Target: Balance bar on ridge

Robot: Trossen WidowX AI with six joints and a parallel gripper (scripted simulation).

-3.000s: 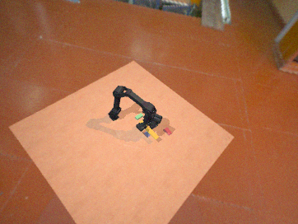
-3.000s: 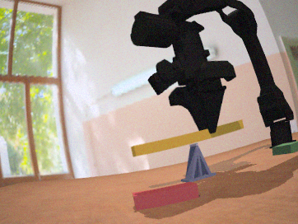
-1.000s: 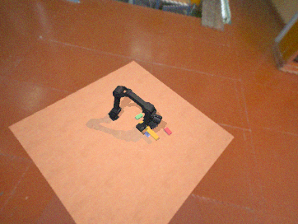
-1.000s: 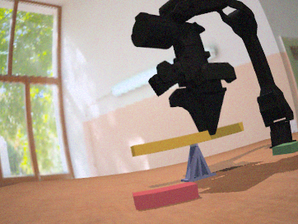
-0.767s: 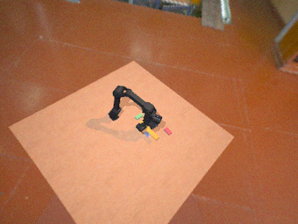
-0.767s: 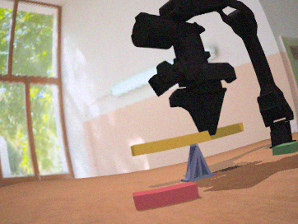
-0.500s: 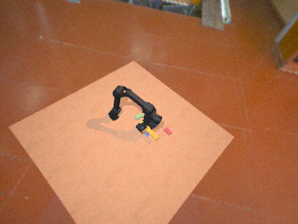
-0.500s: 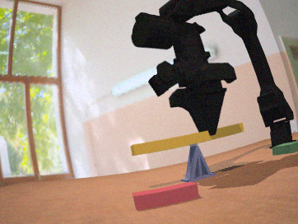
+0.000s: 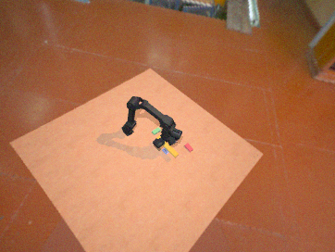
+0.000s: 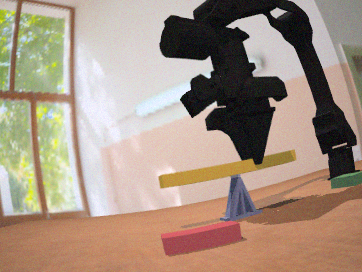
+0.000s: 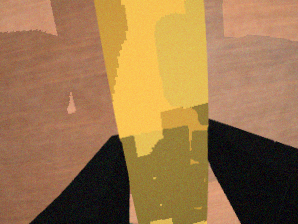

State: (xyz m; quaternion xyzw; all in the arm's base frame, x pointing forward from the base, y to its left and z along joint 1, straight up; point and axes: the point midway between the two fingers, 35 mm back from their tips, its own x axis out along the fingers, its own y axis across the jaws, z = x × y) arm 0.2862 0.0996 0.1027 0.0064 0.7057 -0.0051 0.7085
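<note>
Now: the yellow bar 30 mm ahead of my gripper tip. From my gripper tip the other things lie so: green block 140 mm behind, 60 mm to the left, 60 mm below; red block 150 mm to the left, 130 mm ahead, 60 mm below.
</note>
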